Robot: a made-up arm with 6 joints. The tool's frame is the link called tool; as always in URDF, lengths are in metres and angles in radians. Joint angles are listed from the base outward. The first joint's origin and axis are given. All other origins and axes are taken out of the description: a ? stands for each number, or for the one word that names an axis. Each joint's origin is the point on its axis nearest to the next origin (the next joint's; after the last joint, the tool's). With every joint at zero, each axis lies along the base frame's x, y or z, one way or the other. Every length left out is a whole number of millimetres.
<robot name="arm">
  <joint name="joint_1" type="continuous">
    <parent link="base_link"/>
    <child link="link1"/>
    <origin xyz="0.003 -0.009 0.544" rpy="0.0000 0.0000 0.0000"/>
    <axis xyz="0 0 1"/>
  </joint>
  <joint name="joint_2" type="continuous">
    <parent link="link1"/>
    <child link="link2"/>
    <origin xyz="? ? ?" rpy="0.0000 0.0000 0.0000"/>
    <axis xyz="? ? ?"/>
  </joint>
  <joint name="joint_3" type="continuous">
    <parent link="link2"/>
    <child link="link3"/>
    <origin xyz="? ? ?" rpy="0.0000 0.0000 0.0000"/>
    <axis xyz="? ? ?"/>
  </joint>
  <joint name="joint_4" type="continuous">
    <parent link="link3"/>
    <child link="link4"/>
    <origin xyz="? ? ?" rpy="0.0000 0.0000 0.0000"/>
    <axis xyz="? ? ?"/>
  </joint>
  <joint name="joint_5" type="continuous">
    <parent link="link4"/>
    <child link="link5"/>
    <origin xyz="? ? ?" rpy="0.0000 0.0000 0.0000"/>
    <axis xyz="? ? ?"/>
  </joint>
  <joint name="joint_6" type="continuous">
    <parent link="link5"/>
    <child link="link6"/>
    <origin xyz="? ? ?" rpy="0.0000 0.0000 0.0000"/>
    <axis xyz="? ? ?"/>
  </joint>
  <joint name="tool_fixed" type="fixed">
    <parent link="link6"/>
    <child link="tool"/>
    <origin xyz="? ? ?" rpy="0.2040 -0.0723 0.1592"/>
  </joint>
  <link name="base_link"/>
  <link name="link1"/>
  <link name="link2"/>
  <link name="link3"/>
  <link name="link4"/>
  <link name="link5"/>
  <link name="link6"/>
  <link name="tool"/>
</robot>
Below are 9 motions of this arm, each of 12 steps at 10 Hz.
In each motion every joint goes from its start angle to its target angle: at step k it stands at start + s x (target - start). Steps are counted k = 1, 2, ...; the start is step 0. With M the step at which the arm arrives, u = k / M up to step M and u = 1 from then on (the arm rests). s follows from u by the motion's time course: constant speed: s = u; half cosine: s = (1 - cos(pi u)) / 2; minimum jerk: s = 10 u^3 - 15 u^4 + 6 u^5.
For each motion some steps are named. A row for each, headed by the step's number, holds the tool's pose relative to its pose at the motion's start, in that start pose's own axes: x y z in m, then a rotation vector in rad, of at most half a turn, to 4 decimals.
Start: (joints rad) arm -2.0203 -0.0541 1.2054 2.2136 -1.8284 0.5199
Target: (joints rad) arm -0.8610 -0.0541 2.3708 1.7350 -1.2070 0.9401
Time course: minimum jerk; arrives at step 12
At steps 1, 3, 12:
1: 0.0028 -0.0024 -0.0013 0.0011 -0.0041 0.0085
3: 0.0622 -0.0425 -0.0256 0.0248 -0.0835 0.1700
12: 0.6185 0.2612 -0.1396 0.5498 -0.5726 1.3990

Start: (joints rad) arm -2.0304 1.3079 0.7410 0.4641 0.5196 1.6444
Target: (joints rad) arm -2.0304 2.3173 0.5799 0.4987 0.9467 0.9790
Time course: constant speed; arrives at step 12
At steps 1, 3, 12:
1: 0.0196 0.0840 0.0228 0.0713 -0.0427 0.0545
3: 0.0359 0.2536 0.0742 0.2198 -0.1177 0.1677
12: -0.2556 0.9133 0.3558 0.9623 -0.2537 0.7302

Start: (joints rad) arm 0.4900 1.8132 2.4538 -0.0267 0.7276 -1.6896
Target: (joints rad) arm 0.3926 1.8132 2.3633 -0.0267 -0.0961 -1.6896
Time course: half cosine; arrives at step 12
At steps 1, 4, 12:
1: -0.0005 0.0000 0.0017 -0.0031 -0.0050 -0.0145
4: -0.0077 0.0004 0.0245 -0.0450 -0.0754 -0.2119
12: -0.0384 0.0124 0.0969 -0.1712 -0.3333 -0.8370

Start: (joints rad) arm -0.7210 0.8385 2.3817 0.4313 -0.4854 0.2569
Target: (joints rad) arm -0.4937 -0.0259 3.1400 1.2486 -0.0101 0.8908
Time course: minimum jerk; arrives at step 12
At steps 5, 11, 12:
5: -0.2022 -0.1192 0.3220 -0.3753 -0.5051 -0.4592
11: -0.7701 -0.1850 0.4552 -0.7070 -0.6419 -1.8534
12: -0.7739 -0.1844 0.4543 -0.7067 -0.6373 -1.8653

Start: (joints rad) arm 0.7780 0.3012 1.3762 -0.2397 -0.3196 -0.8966
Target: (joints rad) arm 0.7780 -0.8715 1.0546 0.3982 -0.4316 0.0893
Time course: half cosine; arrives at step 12
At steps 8, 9, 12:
8: -0.4981 0.6929 0.1371 -1.2134 -0.3501 0.3150
9: -0.6075 0.7502 0.1399 -1.3654 -0.4427 0.3114
12: -0.7717 0.8097 0.1363 -1.5676 -0.5880 0.2794

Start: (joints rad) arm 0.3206 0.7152 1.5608 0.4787 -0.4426 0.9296
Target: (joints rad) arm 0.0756 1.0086 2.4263 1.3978 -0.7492 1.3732
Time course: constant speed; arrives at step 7
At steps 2, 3, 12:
2: -0.0702 -0.0449 0.0060 -0.3207 0.2259 -0.1904
3: -0.1110 -0.0539 0.0118 -0.4630 0.3637 -0.2834
12: -0.2754 0.0004 0.0430 -0.8683 1.0604 -0.6175

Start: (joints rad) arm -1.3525 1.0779 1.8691 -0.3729 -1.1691 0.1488
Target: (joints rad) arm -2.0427 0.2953 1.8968 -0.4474 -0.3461 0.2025
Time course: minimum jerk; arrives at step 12
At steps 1, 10, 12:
1: -0.0043 -0.0004 0.0031 -0.0020 -0.0088 -0.0017
10: -0.8177 0.3317 0.2211 -0.7955 -1.4632 -0.2992
12: -0.8377 0.3583 0.2154 -0.8409 -1.5053 -0.3036

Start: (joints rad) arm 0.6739 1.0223 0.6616 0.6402 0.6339 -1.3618
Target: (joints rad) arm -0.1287 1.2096 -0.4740 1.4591 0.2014 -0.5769
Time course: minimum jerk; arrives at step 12
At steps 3, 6, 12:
3: -0.0539 -0.0727 0.0224 -0.1018 0.0771 -0.1926
6: -0.3303 -0.2876 0.0592 -0.2806 0.5313 -0.7968
12: -0.7095 -0.3576 -0.0424 -0.0476 1.2696 -0.9740

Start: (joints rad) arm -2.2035 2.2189 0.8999 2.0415 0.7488 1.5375
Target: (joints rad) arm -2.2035 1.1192 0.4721 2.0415 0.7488 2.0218
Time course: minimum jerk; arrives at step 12
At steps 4, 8, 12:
4: -0.1552 -0.0420 -0.1215 -0.1651 0.1328 0.0519
8: -0.6319 -0.2497 -0.2762 -0.6179 0.4771 0.2512
12: -0.7992 -0.3476 -0.2614 -0.7784 0.5924 0.3440

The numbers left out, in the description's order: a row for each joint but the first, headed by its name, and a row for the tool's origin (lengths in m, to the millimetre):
joint_2: xyz -0.009 0.048 0.000, axis 0 1 0
joint_3: xyz 0.015 0.000 0.605, axis 0 -1 0
joint_4: xyz 0.400 0.000 -0.001, axis -1 0 0
joint_5: xyz 0.000 -0.212 0.002, axis 0 -1 0
joint_6: xyz 0.029 0.000 0.000, axis -1 0 0
tool: xyz 0.000 -0.007 -0.011

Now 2 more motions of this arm.
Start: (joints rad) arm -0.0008 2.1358 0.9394 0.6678 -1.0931 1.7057
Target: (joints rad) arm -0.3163 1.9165 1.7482 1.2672 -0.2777 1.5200
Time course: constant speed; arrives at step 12
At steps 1, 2, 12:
1: -0.0382 0.0057 -0.0415 0.0591 0.0328 -0.1332
2: -0.0758 0.0169 -0.0834 0.1188 0.0698 -0.2630
12: -0.3571 0.3761 -0.4128 0.6195 0.7375 -1.2921

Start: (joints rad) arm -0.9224 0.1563 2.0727 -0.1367 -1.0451 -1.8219
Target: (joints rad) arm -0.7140 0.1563 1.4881 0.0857 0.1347 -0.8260
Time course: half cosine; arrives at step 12
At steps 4, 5, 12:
4: 0.0386 -0.0332 0.0209 -0.2145 0.0664 0.1590
5: 0.0558 -0.0511 0.0299 -0.3247 0.0881 0.2373
12: 0.1264 -0.1599 0.0612 -0.9283 0.1115 0.6578

